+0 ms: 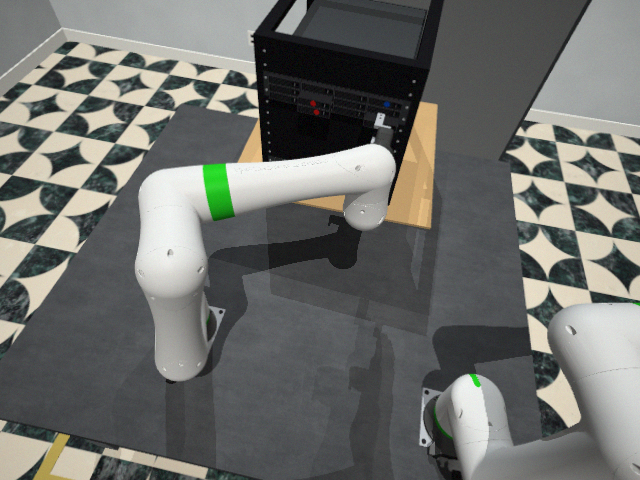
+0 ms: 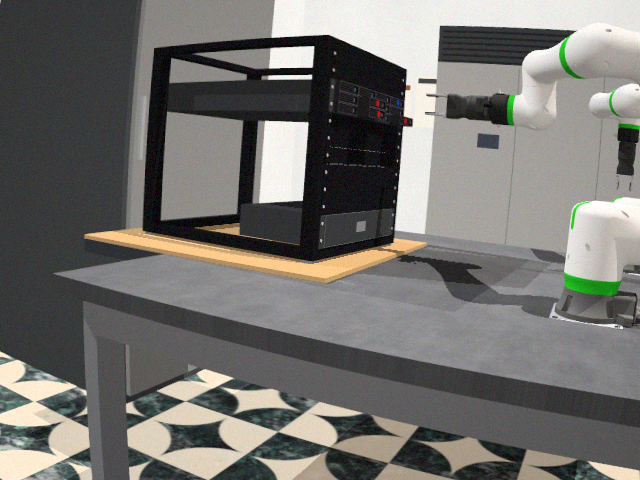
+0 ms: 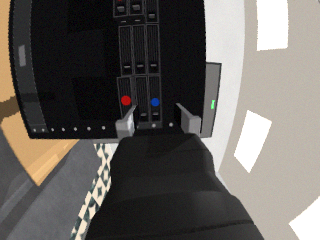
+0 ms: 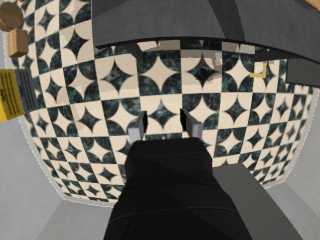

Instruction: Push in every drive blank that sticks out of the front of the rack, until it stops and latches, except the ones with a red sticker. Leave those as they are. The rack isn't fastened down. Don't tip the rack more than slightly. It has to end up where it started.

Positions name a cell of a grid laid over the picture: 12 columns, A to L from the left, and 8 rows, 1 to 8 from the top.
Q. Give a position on a black rack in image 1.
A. H1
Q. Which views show the black rack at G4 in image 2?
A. Image 1, image 2 and image 3 only.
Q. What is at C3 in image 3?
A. A black rack.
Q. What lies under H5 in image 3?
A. My left gripper.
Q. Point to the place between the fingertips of my right gripper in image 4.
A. G4
